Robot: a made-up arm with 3 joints. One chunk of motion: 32 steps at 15 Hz.
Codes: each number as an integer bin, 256 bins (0 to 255) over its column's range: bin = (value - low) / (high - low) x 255, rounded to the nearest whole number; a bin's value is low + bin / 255 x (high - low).
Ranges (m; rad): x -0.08..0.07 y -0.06..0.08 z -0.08..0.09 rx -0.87..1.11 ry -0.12..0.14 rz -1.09..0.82
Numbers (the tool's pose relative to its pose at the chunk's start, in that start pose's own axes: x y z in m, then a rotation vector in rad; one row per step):
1: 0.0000 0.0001 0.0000 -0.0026 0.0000 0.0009
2: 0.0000 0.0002 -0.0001 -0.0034 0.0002 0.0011
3: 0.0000 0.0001 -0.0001 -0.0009 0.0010 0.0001
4: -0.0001 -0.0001 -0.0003 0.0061 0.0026 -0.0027
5: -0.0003 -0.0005 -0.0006 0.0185 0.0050 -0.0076
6: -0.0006 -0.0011 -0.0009 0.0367 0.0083 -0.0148
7: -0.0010 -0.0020 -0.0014 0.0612 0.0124 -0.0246
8: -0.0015 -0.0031 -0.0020 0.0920 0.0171 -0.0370
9: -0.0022 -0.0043 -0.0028 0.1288 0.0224 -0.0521
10: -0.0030 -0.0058 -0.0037 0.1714 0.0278 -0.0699
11: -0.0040 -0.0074 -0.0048 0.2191 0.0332 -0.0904
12: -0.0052 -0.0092 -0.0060 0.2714 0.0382 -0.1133
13: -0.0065 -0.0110 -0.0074 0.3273 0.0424 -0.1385
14: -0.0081 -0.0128 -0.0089 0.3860 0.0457 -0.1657
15: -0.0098 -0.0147 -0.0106 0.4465 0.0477 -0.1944
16: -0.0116 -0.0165 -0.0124 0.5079 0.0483 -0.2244
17: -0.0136 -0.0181 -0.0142 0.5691 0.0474 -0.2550
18: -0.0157 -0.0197 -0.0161 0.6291 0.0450 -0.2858
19: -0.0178 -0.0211 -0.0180 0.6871 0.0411 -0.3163
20: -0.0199 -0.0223 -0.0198 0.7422 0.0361 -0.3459
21: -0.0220 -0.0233 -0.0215 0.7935 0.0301 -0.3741
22: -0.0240 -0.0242 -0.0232 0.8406 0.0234 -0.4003
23: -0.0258 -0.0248 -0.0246 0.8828 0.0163 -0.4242
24: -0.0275 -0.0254 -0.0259 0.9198 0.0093 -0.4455
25: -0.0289 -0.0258 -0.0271 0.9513 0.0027 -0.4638
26: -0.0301 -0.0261 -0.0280 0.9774 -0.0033 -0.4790
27: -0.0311 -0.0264 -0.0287 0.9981 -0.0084 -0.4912
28: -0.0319 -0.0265 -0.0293 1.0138 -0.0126 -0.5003
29: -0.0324 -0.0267 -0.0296 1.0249 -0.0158 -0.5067
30: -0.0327 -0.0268 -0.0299 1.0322 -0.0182 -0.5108
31: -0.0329 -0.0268 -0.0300 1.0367 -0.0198 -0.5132
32: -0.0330 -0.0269 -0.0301 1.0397 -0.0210 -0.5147
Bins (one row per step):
1: 136 109 120 112 118 146
2: 136 110 120 112 118 146
3: 136 109 120 112 119 146
4: 136 109 120 113 120 145
5: 135 108 119 114 123 145
6: 135 107 119 117 126 144
7: 134 106 118 120 130 142
8: 133 104 117 124 134 141
9: 132 101 116 129 140 139
10: 131 99 114 134 145 136
11: 129 96 113 140 150 133
12: 127 93 111 147 155 130
13: 125 89 109 154 159 127
14: 122 86 107 162 163 123
15: 119 83 104 170 164 120
16: 116 79 101 177 165 116
17: 113 76 99 185 164 111
18: 109 73 96 193 162 107
19: 106 71 93 201 158 103
20: 102 69 90 208 153 99
21: 99 67 88 214 147 96
22: 95 65 85 220 141 92
23: 92 64 83 226 134 89
24: 89 63 81 231 127 86
25: 87 62 79 235 120 84
26: 85 62 78 238 114 82
27: 83 61 77 241 109 80
28: 82 61 76 243 105 79
29: 81 61 76 244 102 78
30: 80 60 75 245 100 77
31: 80 60 75 246 98 77
32: 80 60 75 246 97 77

